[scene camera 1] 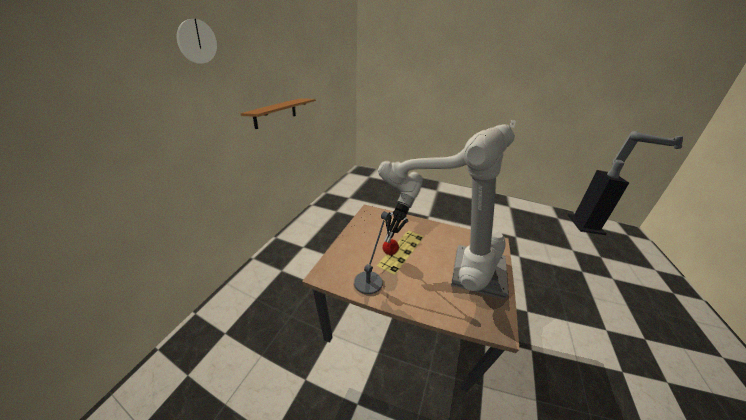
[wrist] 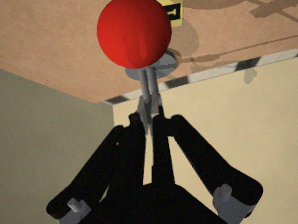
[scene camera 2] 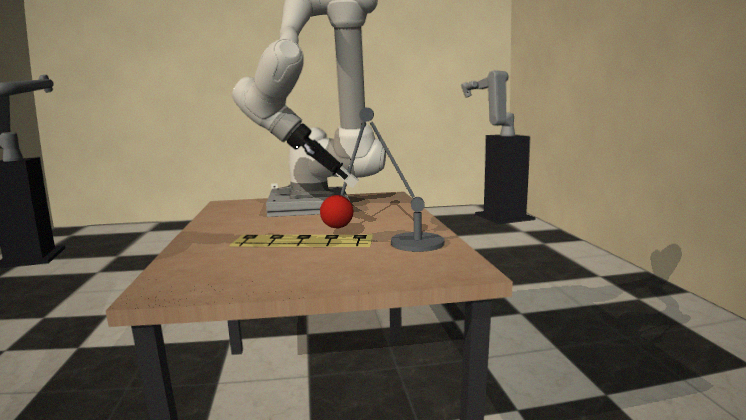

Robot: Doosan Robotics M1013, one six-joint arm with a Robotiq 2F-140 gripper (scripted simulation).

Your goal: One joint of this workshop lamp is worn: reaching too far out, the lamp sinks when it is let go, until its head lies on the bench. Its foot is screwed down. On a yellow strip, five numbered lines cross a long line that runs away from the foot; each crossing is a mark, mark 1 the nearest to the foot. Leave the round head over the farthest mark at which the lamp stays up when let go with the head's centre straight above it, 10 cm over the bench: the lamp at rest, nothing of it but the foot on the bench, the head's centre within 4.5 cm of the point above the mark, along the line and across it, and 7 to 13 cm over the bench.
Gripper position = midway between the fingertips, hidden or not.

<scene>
I see my gripper (scene camera 2: 355, 184), a red round head (scene camera 2: 336, 211), a yellow strip (scene camera 2: 244, 240) and a grey round foot (scene camera 2: 417, 241).
My gripper also shows in the wrist view (wrist: 150, 102). The yellow strip also shows in scene camera 1 (scene camera 1: 410, 240). The grey round foot is seen too in the wrist view (wrist: 166, 64).
</scene>
